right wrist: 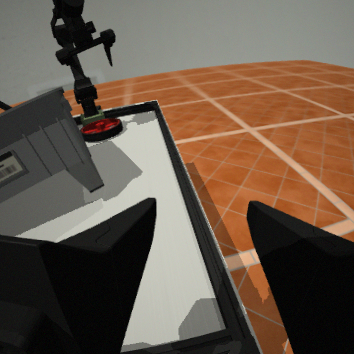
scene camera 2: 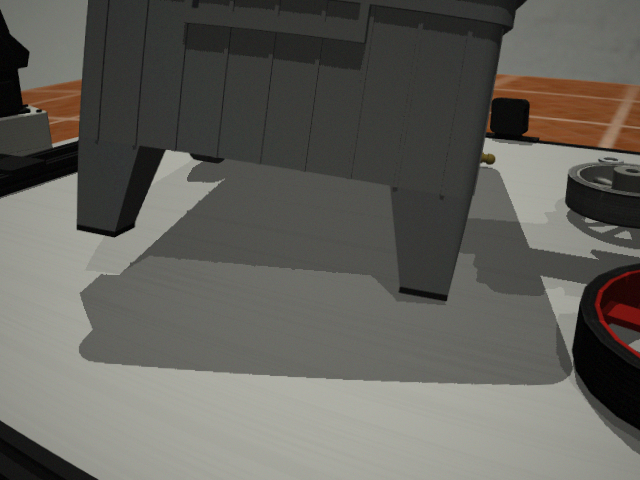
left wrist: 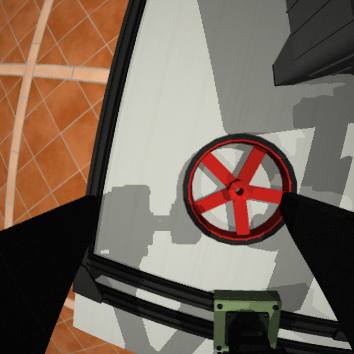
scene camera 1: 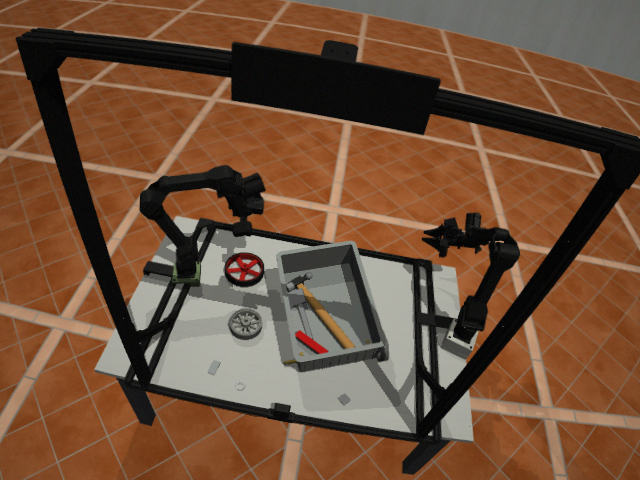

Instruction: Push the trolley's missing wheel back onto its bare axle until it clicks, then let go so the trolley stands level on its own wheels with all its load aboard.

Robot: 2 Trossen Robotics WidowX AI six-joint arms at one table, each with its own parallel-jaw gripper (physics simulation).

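Places are measured from the left arm's base along level axes (x right, y ahead, z up), in centimetres.
Where they show: left gripper, fingertip midpoint: (right wrist: 98,71) (left wrist: 190,202); right gripper, fingertip midpoint: (right wrist: 201,207) (scene camera 1: 422,235); left arm's base, link origin: (right wrist: 90,113) (left wrist: 245,328) (scene camera 1: 186,271); right arm's base, link origin: (scene camera 2: 3,114) (scene camera 1: 463,333).
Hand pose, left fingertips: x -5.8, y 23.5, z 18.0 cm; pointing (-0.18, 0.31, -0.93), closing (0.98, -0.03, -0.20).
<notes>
Each offset is from my left fingertips to the top centre of the thing. "spot": to the spot under its first point.
The trolley, a grey bin @[spot: dx +35.2, dy +37.4, dz -4.5 cm] (scene camera 1: 369,310) (scene camera 2: 289,103) (right wrist: 50,145) with legs at the back, slopes down to the right in scene camera 2. A brass axle end @[spot: dx +44.1, dy +11.8, dz -19.0 cm] (scene camera 1: 289,361) (scene camera 2: 487,158) sticks out bare near its front left corner; a dark wheel @[spot: dx +46.5, dy +41.5, dz -12.3 cm] (scene camera 1: 383,352) shows at the front right. A hammer @[dx +29.0, dy +24.6, dz -10.4 cm] (scene camera 1: 325,316) and a red-handled tool @[dx +40.4, dy +19.0, dz -13.6 cm] (scene camera 1: 311,342) lie inside. A red wheel with black tyre @[dx +4.3, dy -1.9, dz -16.8 cm] (scene camera 1: 244,269) (left wrist: 240,190) (right wrist: 102,129) and a grey spoked wheel @[dx +29.3, dy -1.9, dz -16.4 cm] (scene camera 1: 245,323) (scene camera 2: 604,198) lie flat. My left gripper (scene camera 1: 242,228) (left wrist: 190,202) is open above the red wheel. My right gripper (scene camera 1: 424,236) (right wrist: 201,207) is open, raised right of the trolley.
A small grey plate @[dx +44.2, dy -12.5, dz -20.6 cm] (scene camera 1: 214,367), a pale ring @[dx +51.0, dy -4.3, dz -20.6 cm] (scene camera 1: 239,385) and a grey square piece @[dx +57.8, dy +28.0, dz -20.6 cm] (scene camera 1: 343,398) lie on the table's front part. A black box @[spot: dx +62.0, dy +7.2, dz -15.5 cm] (scene camera 1: 280,410) (scene camera 2: 509,116) sits at the front edge. Black frame posts and a crossbeam stand around the table.
</notes>
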